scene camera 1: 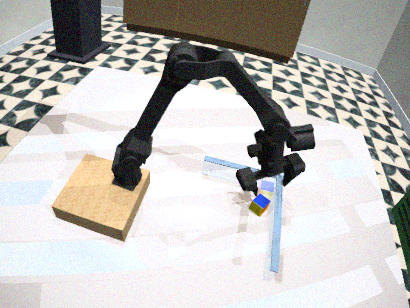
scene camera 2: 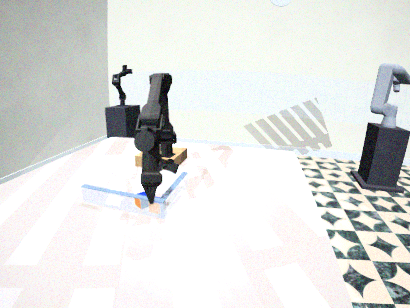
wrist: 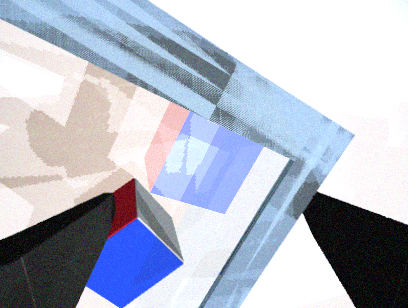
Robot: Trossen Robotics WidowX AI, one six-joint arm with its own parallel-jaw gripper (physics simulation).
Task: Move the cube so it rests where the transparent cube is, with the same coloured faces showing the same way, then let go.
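Pixels of known places: gripper, fingertip midpoint: (scene camera 1: 269,190) (scene camera 2: 151,200) (wrist: 209,199); arm's base at its link origin: (scene camera 1: 127,179) (scene camera 2: 167,155).
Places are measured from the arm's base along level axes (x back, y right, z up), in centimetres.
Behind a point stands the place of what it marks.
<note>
The solid cube (scene camera 1: 259,205) {x -35.6, y -7.1, z -1.7 cm} (scene camera 2: 138,201) (wrist: 137,262) {x -36.3, y -9.3, z -1.7 cm} rests on the table with its blue face up. It shows yellow and orange sides in scene camera 1, red and grey ones in the wrist view. The transparent cube (scene camera 1: 267,186) {x -36.8, y -14.8, z -1.7 cm} (scene camera 2: 155,207) (wrist: 210,160) {x -36.6, y -15.3, z -1.7 cm}, also blue on top with a pale red side, is in the corner of the blue-edged walls, turned differently from the solid cube and apart from it. My gripper (scene camera 1: 270,188) {x -37.7, y -13.6, z -1.7 cm} (scene camera 2: 151,200) {x -37.7, y -13.6, z -1.7 cm} (wrist: 209,199) {x -37.7, y -13.6, z -1.7 cm} is open and empty, low near both cubes. In the wrist view the left finger hides part of the solid cube.
Two clear walls with blue top edges (scene camera 1: 276,235) {x -41.2, y 2.5, z 0.3 cm} (scene camera 2: 110,191) {x -41.6, y -0.2, z 0.3 cm} (wrist: 280,110) {x -36.8, y -18.5, z 0.3 cm} meet in a corner beside the transparent cube. The arm's base stands on a wooden block (scene camera 1: 90,195) {x 6.4, y 9.0, z -0.2 cm} (scene camera 2: 180,156) {x 5.0, y -4.7, z -1.6 cm} on the table.
</note>
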